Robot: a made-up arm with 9 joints. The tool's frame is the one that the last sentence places.
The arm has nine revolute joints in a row. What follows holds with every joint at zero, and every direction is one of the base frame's. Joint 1 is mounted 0.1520 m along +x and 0.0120 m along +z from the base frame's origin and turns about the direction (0.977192, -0.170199, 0.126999). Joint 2 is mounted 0.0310 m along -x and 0.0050 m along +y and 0.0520 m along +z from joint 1 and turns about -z. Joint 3 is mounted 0.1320 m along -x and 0.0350 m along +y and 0.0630 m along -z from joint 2 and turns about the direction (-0.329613, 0.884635, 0.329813). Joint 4 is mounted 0.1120 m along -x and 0.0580 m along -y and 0.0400 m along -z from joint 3 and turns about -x. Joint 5 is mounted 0.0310 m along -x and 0.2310 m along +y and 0.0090 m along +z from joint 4 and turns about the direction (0.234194, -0.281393, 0.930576). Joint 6 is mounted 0.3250 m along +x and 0.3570 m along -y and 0.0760 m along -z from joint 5 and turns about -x. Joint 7 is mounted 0.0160 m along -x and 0.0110 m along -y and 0.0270 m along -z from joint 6 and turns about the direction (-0.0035, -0.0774, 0.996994). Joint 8 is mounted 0.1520 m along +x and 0.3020 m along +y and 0.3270 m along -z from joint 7 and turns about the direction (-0.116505, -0.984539, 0.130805). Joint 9 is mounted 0.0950 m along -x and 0.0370 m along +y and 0.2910 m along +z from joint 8 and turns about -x. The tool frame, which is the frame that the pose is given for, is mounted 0.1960 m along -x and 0.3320 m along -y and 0.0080 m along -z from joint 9; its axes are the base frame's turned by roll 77.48, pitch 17.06 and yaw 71.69 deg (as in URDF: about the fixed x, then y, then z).
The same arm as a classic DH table. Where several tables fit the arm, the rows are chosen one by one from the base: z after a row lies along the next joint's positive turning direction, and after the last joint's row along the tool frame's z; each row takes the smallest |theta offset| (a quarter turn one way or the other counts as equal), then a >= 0, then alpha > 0; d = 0 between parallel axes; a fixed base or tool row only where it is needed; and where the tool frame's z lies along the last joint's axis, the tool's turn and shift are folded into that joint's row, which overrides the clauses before.
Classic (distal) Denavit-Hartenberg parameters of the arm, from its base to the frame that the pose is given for. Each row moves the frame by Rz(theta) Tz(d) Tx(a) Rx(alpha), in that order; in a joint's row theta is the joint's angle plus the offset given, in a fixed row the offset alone. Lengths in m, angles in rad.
base (fixed): theta offset 1.3984, d -0.0072, a 0.0261, alpha 1.4435
joint 1: theta offset 0.0000, d 0.1193, a -0.0004, alpha 1.6981
joint 2: theta offset 1.0417, d 0.0345, a -0.1115, alpha 1.9069
joint 3: theta offset 1.4485, d 0.0112, a 0.0172, alpha -1.2349
joint 4: theta offset -1.5076, d 0.1528, a 0.2237, alpha 1.8072
joint 5: theta offset 0.0000, d -0.0285, a -0.3637, alpha -1.8072
joint 6: theta offset 0.2162, d -0.3015, a -0.0131, alpha 1.5673
joint 7: theta offset 1.4522, d -0.3143, a -0.1171, alpha -1.3623
joint 8: theta offset -1.5496, d -0.2965, a 0.2933, alpha -1.4540
joint 9: theta offset 0.5674, d 1.0229, a -0.2199, alpha 2.8139
tool (fixed): theta offset -1.2027, d 0.7732, a 0.0000, alpha 0.0000

